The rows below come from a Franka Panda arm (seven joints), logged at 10 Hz.
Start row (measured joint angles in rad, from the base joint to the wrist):
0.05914, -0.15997, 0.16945, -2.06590, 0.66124, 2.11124, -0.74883
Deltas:
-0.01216, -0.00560, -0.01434, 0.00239, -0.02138, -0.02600, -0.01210
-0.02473, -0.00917, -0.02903, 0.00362, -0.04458, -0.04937, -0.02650
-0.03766, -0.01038, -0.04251, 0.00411, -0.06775, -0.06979, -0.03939
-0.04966, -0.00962, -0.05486, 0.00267, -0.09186, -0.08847, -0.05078
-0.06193, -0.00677, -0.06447, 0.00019, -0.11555, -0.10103, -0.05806
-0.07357, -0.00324, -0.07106, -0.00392, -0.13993, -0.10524, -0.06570
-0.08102, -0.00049, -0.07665, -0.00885, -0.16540, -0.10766, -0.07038
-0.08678, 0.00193, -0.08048, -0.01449, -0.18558, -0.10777, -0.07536
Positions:
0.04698, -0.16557, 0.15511, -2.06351, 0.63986, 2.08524, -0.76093
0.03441, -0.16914, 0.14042, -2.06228, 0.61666, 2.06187, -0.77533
0.02148, -0.17035, 0.12694, -2.06179, 0.59349, 2.04145, -0.78822
0.00948, -0.16959, 0.11459, -2.06323, 0.56938, 2.02277, -0.79961
-0.00279, -0.16674, 0.10498, -2.06571, 0.54569, 2.01021, -0.80689
-0.01443, -0.16321, 0.09839, -2.06982, 0.52131, 2.00600, -0.81453
-0.02188, -0.16046, 0.09280, -2.07475, 0.49584, 2.00358, -0.81921
-0.02764, -0.15804, 0.08897, -2.08039, 0.47566, 2.00347, -0.82419

